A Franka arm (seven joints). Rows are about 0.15 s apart.
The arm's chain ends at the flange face. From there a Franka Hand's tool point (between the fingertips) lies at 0.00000 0.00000 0.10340 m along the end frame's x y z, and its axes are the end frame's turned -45 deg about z.
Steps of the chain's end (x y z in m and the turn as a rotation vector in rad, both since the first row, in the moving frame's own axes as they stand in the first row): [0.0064 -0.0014 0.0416 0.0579 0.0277 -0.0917]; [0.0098 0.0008 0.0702 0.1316 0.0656 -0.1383]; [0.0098 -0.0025 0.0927 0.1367 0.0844 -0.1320]
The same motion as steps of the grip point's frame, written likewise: [0.0117 0.0010 0.0414 0.0214 0.0605 -0.0917]; [0.0204 0.0017 0.0691 0.0467 0.1394 -0.1383]; [0.0245 0.0003 0.0914 0.0370 0.1563 -0.1320]
